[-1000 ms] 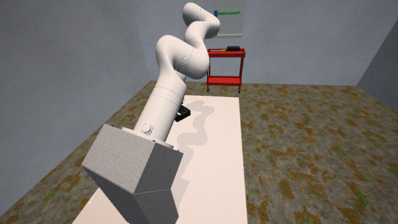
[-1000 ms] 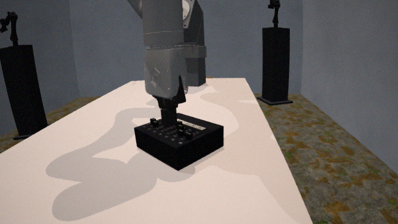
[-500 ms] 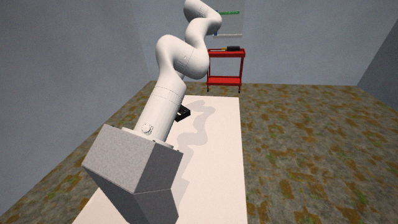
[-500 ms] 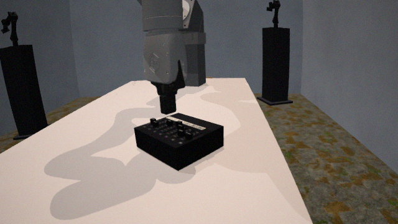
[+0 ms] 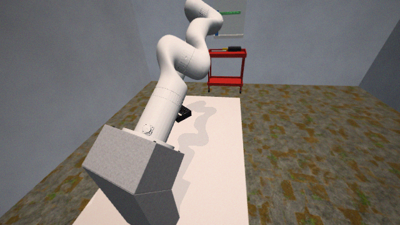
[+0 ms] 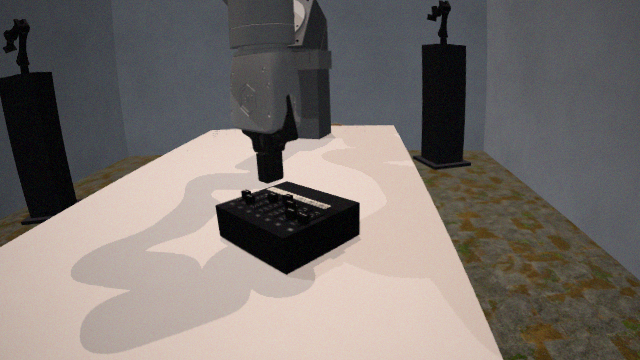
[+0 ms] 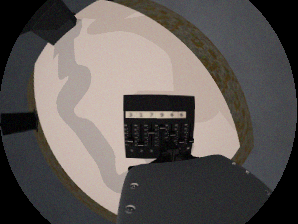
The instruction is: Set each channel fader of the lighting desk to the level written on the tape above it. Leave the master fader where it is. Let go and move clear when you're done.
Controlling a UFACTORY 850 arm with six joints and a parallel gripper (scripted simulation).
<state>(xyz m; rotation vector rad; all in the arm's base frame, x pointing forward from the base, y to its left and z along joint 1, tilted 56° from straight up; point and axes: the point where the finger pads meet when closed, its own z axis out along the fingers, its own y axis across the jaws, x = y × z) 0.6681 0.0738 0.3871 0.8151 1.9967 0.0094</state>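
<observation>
Right now the fader cap is 60 mm behind my hand, 50 mm below it and 40 mm to the right of it.
</observation>
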